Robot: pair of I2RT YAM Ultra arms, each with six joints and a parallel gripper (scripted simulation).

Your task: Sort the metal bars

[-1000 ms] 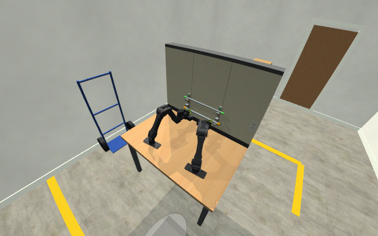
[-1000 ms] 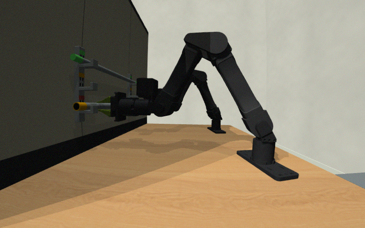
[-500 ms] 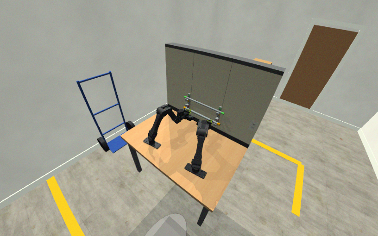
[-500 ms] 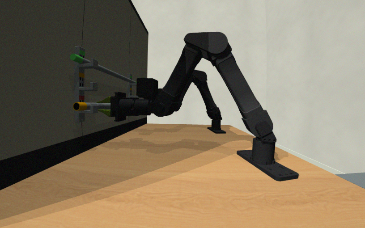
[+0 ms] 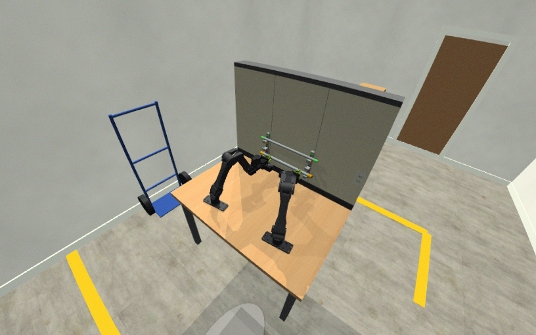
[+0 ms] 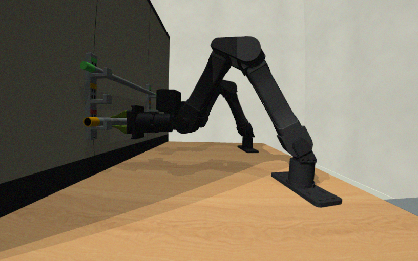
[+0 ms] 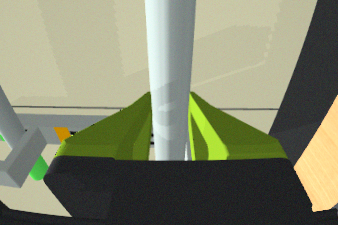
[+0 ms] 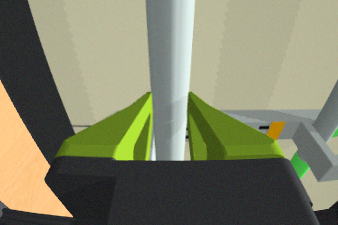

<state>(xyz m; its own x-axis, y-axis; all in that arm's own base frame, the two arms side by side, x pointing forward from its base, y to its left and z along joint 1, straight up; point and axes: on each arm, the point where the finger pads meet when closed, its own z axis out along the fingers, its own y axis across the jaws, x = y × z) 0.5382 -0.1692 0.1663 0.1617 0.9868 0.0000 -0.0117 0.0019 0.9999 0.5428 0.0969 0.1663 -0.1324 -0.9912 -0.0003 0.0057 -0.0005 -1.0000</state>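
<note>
My left hand is 15 cm to the left of the orange-ended bar. Round my left hand: wall panel (26 cm above, 17 cm to the right, 10 cm ahead); then green-ended bar (15 cm to the right, 15 cm above, 1 cm ahead).
</note>
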